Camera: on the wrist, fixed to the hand. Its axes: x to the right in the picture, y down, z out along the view.
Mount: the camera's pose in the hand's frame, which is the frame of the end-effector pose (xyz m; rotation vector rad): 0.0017 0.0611 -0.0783 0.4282 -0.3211 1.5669
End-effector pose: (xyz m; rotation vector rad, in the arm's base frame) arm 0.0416 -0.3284 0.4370 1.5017 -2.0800 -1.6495
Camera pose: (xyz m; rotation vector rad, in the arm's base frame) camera 0.0493 -0.3879 0.5162 -0.5834 -2.5299 -0.7593
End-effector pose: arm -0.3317 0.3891 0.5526 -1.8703 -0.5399 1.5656
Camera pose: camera -0.2602 0.3304 0.5163 1.4181 -1.2587 -2.2629
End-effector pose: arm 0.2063 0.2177 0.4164 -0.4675 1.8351 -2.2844
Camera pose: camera 0.1738 0.2752 0.3422 0.5107 0.8153 -1.2265
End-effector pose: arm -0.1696 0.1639 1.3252 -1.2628 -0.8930 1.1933
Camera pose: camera -0.1034 0.1433 1.2540 -1.3434 0.4010 2.6455
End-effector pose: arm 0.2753 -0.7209 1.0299 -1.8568 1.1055 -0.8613
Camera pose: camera 0.1873 -0.7634 1.0121 -0.3657 1.5206 0.1510
